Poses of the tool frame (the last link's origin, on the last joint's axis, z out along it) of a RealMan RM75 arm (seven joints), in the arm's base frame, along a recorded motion.
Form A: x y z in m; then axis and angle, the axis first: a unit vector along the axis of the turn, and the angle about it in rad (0 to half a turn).
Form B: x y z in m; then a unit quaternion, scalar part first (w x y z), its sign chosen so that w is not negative. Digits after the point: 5 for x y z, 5 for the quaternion.
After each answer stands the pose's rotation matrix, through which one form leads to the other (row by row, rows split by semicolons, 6 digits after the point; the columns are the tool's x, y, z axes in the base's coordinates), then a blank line. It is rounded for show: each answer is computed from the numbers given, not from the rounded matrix.
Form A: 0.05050 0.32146 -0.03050 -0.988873 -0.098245 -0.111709 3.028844
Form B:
0.05050 0.32146 -0.03050 0.05634 -0.98730 -0.09809 -0.11153
0.955879 0.206255 0.209177; 0.181118 -0.974408 0.133138; 0.231284 -0.089378 -0.968772

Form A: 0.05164 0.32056 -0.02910 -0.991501 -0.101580 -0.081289 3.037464
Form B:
0.05164 0.32056 -0.02910 0.05204 -0.99016 -0.10144 -0.08118
0.966239 0.209337 0.150201; 0.192438 -0.974002 0.119527; 0.171318 -0.086587 -0.981404

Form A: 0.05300 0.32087 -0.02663 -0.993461 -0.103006 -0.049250 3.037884
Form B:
0.05300 0.32087 -0.02663 0.05183 -0.99213 -0.10287 -0.04918
0.973998 0.209213 0.086929; 0.199016 -0.973464 0.112965; 0.108256 -0.092727 -0.989789

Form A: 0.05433 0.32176 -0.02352 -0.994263 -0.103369 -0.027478 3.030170
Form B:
0.05433 0.32176 -0.02352 0.05568 -0.99272 -0.10321 -0.02744
0.977191 0.207970 0.042978; 0.201859 -0.972495 0.116218; 0.065965 -0.104891 -0.992294

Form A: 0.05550 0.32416 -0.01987 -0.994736 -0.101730 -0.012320 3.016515
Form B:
0.05550 0.32416 -0.01987 0.06250 -0.99279 -0.10153 -0.01230
0.979080 0.203135 0.011724; 0.200061 -0.971571 0.126592; 0.037106 -0.121598 -0.991886

